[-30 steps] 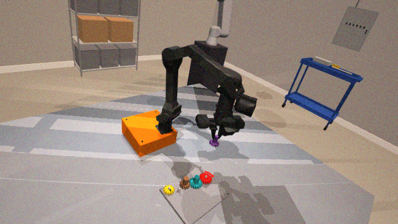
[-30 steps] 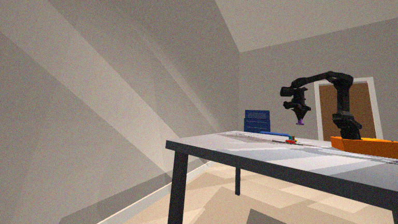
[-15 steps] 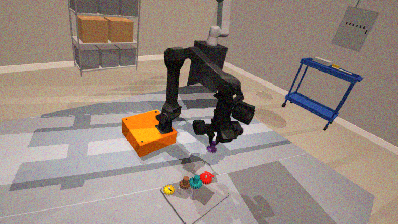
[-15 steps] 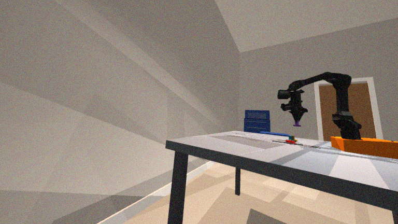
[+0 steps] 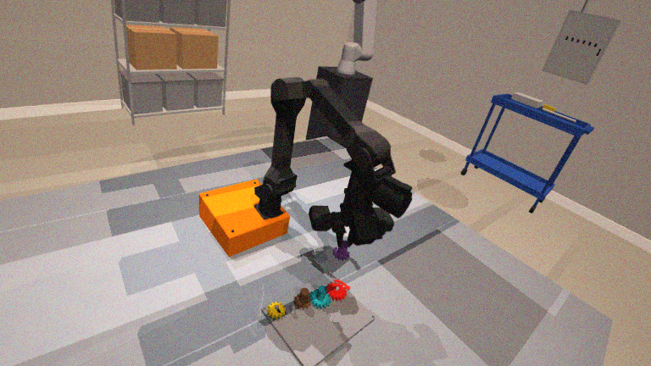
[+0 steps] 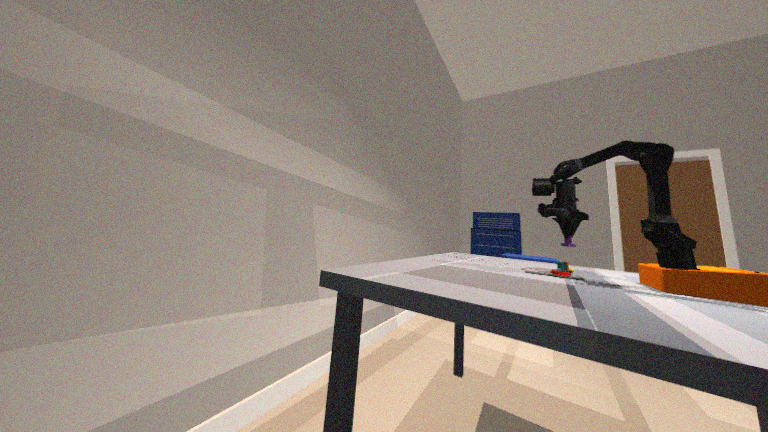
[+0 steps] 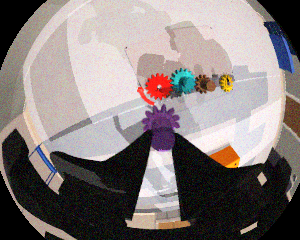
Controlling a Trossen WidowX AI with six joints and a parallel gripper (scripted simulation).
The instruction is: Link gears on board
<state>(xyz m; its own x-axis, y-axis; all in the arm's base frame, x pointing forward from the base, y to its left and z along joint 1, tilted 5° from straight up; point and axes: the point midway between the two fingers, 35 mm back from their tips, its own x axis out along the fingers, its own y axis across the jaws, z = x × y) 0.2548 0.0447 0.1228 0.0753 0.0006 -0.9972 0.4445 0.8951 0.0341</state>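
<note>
The brown gear is 110 mm below my gripper tip, 100 mm to the right of it and 10 mm ahead of it. From my gripper tip the other things lie so: teal gear (110 mm below, 60 mm to the right, 20 mm ahead); purple gear (10 mm below); red gear (120 mm below, 30 mm ahead, 10 mm to the right).
</note>
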